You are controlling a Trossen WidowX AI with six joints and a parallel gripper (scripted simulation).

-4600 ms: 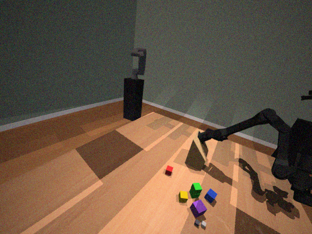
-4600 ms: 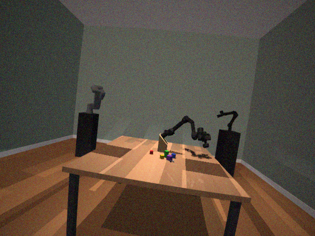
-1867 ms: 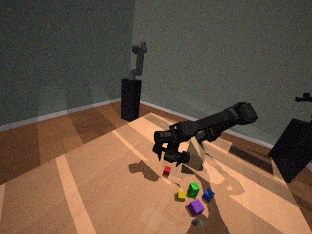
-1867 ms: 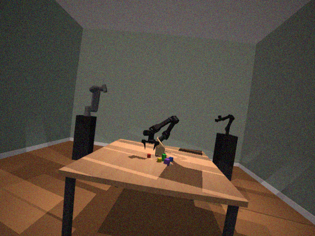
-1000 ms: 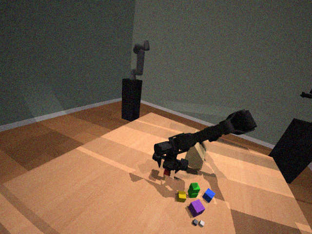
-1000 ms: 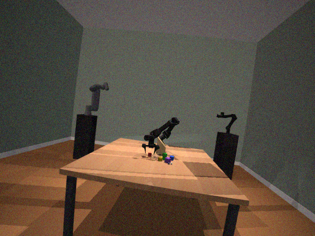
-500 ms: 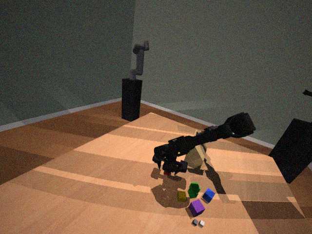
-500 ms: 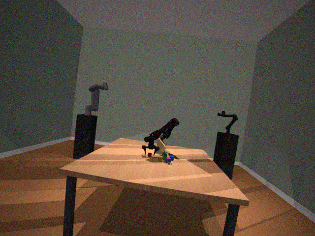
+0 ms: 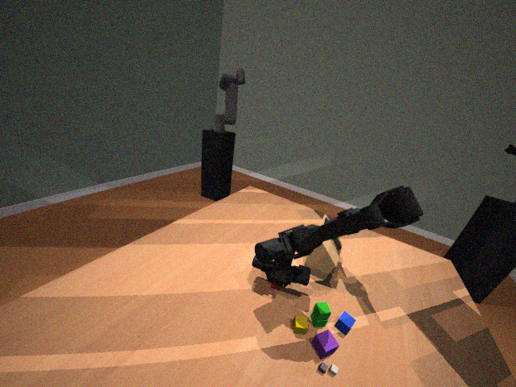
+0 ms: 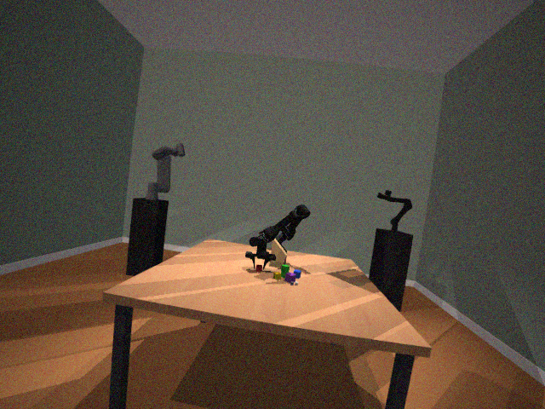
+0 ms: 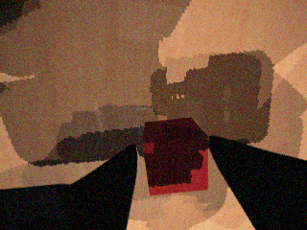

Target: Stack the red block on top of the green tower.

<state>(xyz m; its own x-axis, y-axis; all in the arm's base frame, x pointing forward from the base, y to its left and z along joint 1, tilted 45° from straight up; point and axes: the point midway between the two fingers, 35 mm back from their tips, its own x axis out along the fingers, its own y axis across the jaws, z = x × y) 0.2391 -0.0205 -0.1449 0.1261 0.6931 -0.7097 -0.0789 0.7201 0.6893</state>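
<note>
Right now my gripper tip is 60 mm short of the green block, 160 mm to the right of it and 40 mm below it. Round my gripper tip: yellow block: 110 mm ahead, 110 mm to the left, 10 mm above; then purple block: 130 mm ahead, 180 mm to the left, 10 mm above; then red block: 10 mm above.
</note>
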